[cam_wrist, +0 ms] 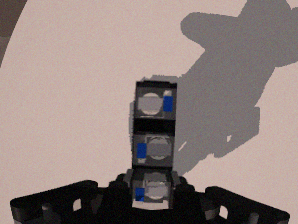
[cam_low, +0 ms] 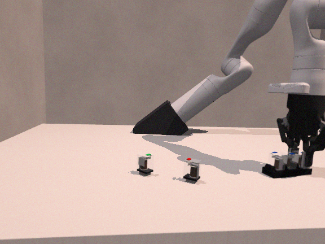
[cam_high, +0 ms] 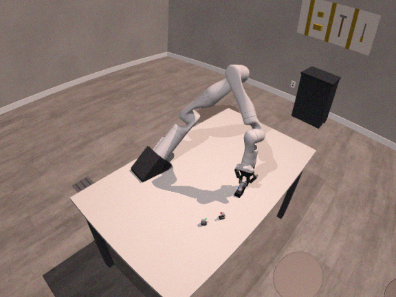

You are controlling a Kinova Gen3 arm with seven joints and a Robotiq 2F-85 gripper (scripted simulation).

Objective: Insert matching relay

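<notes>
Now: hand 10 mm short of the black rack, 30 mm to the left of it and 30 mm above it.
</notes>
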